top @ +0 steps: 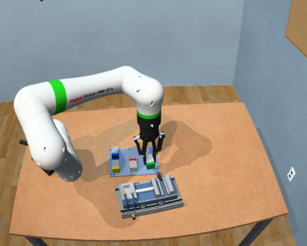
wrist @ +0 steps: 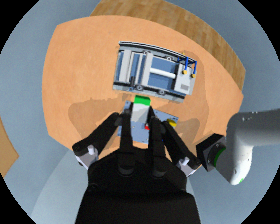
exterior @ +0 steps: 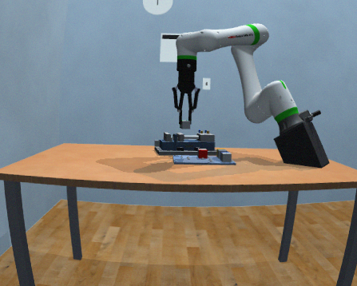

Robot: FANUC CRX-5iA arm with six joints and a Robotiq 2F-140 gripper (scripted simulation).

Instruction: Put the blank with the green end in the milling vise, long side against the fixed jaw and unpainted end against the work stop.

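The grey jaw block lies 10 mm ahead of my hand, 110 mm to the right of it and 100 mm below it. The rest, counted from my hand: red-ended blank (70 mm behind, 80 mm to the left, 150 mm below); then fixed jaw (80 mm ahead, 100 mm to the right, 100 mm below); then green-ended blank (30 mm below).
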